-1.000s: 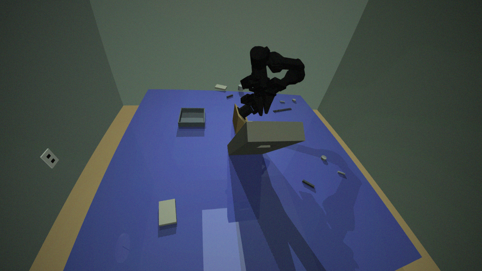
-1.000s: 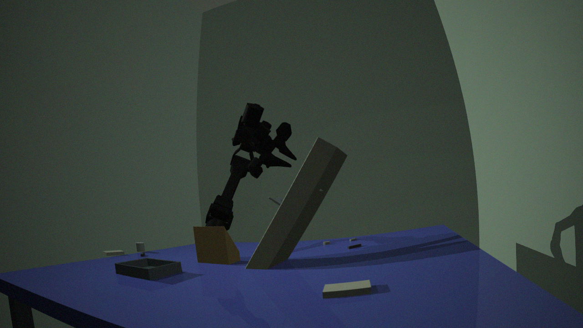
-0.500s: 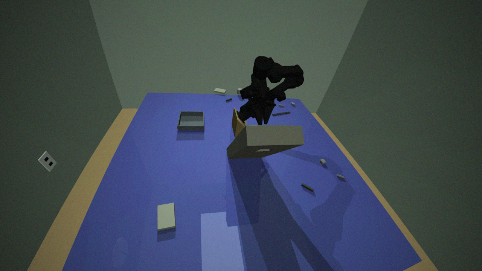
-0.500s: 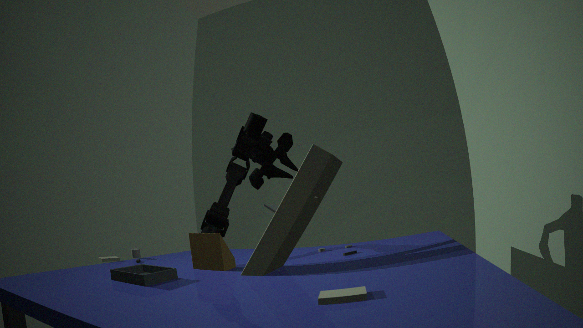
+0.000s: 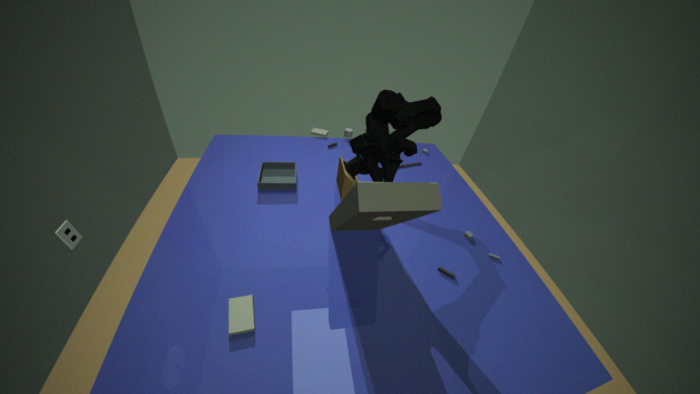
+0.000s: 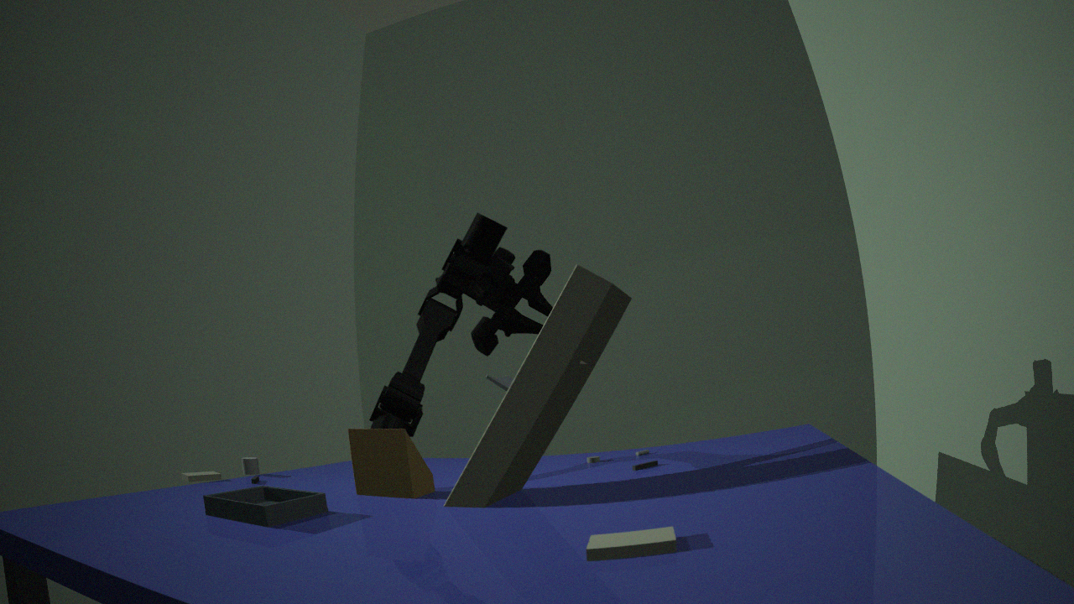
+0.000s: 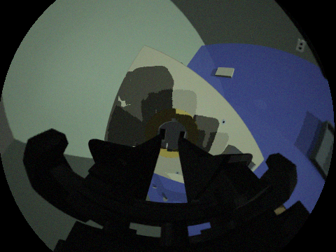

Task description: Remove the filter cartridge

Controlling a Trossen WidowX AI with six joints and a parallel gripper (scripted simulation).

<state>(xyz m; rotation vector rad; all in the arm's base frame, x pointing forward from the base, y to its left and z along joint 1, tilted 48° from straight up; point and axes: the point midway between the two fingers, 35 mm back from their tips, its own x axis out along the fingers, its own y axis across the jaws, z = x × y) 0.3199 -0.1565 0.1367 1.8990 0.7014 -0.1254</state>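
The round filter cartridge is 2 cm ahead of my gripper tip and 2 cm below it. From my gripper tip the other things lie so: dark tray (42 cm behind, 28 cm to the right, 27 cm below).
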